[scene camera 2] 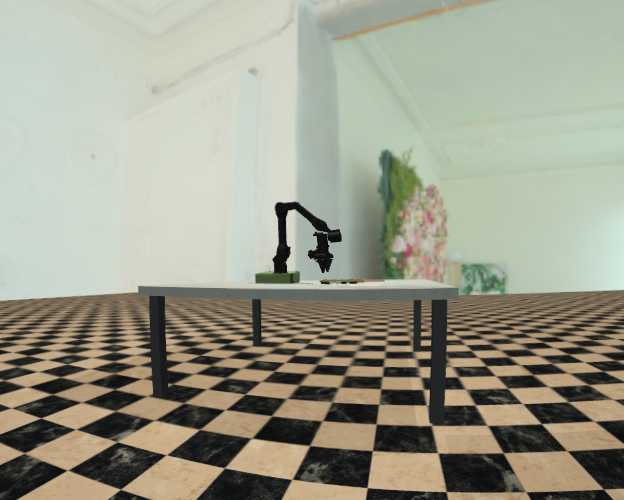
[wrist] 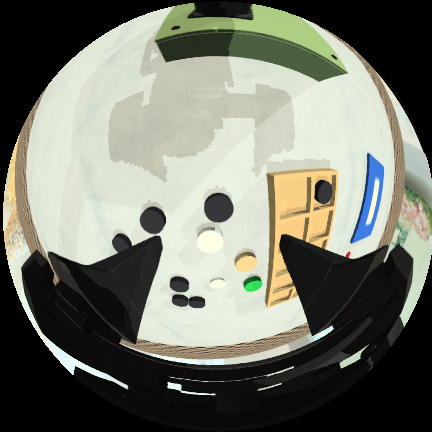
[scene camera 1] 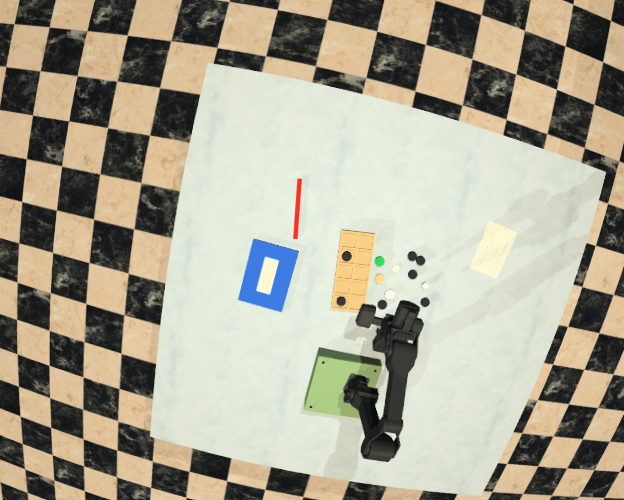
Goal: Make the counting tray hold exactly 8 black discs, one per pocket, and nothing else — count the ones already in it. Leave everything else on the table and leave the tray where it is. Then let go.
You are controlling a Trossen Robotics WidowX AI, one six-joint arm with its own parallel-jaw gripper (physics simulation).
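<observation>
The tan counting tray [scene camera 1: 365, 240] [wrist: 292, 192] has two columns of pockets. Two black discs sit in its left column in scene camera 1: one disc [scene camera 1: 346, 255] in the second pocket from the top, another disc [scene camera 1: 341, 301] [wrist: 323, 192] in the bottom one. Loose black discs lie right of the tray: a near disc [scene camera 1: 382, 304] [wrist: 218, 207], a disc [wrist: 153, 220] hidden under the arm in scene camera 1, a disc [scene camera 1: 425, 302] [wrist: 121, 243], and a group of three, including one disc [scene camera 1: 412, 274] [wrist: 179, 284]. My gripper [scene camera 2: 325, 270] [wrist: 221, 241] is open and empty, above the table.
Between tray and black discs lie a green disc [scene camera 1: 379, 260] [wrist: 252, 284], a tan disc [scene camera 1: 379, 278] [wrist: 246, 262] and two cream discs [scene camera 1: 389, 294] [wrist: 217, 283]. A white cube [scene camera 1: 425, 285], red bar [scene camera 1: 297, 208], blue slab [scene camera 1: 248, 281], paper [scene camera 1: 493, 250] and green base [scene camera 1: 328, 385] also show.
</observation>
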